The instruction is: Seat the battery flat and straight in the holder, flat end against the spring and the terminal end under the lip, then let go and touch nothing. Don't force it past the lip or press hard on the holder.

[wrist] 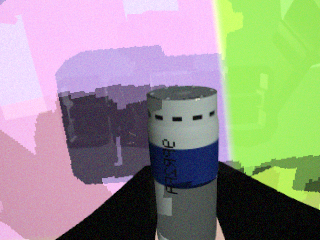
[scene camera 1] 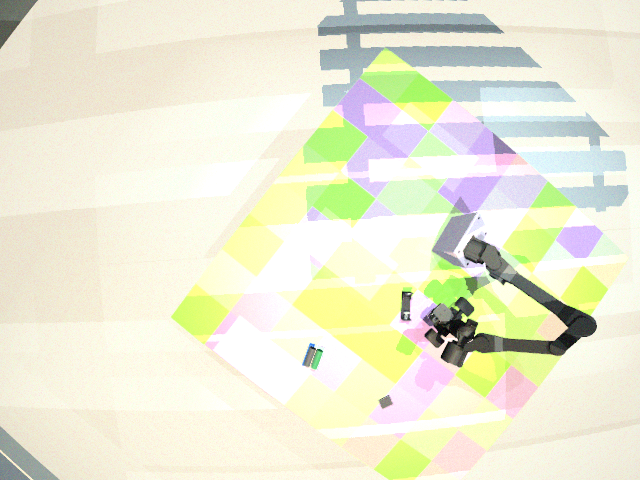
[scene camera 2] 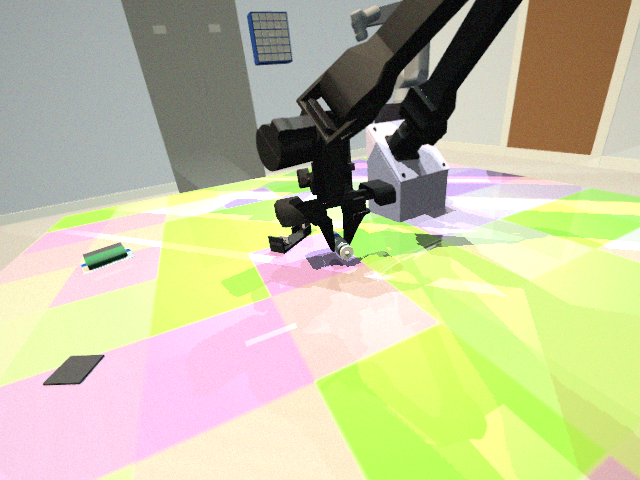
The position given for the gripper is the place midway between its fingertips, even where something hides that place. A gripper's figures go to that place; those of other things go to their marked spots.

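Scene:
The gripper (wrist: pixel 182 173) sits 0.10 m from the lens, while a battery (wrist: pixel 182 125) lies 0.07 m from the lens.

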